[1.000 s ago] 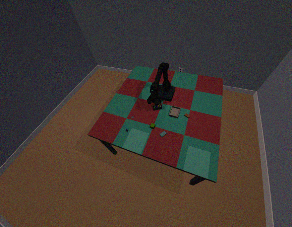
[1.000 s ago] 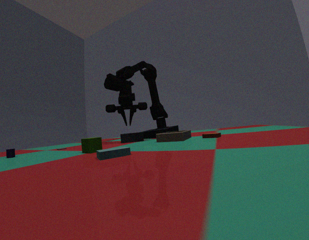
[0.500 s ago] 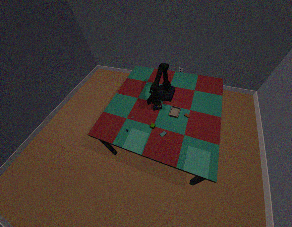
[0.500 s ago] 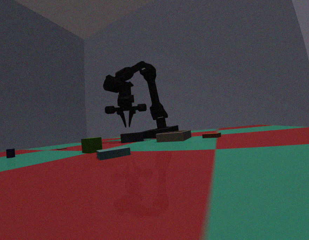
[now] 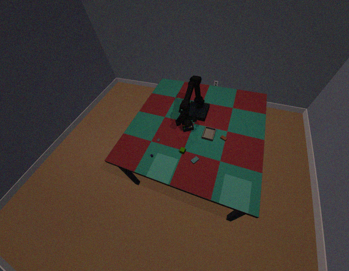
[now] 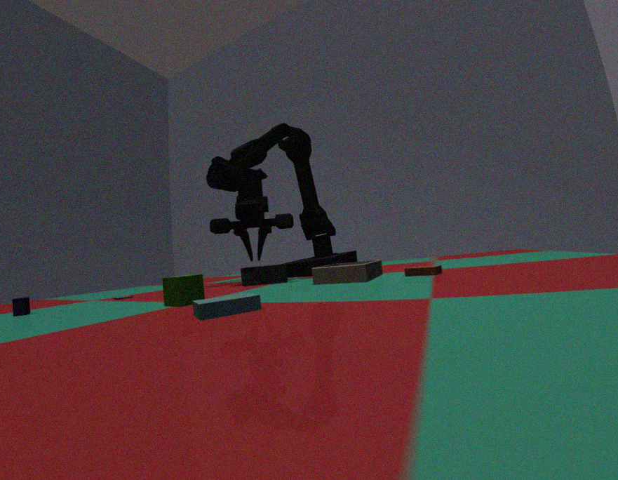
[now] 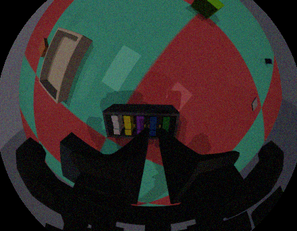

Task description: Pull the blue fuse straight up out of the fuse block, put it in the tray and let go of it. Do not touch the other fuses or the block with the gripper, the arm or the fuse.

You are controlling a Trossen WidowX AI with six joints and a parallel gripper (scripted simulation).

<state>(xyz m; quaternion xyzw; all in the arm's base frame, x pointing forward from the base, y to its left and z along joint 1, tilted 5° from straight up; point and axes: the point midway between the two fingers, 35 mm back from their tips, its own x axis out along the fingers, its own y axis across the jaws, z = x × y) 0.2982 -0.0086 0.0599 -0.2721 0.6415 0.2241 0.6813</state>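
Now: the blue fuse 3 cm below my gripper tip. Also, from my gripper tip: green cube (23 cm ahead, 8 cm to the left, 3 cm below); small grey piece (22 cm ahead, 19 cm to the right, 5 cm below); tan tray (4 cm behind, 22 cm to the left, 5 cm below).
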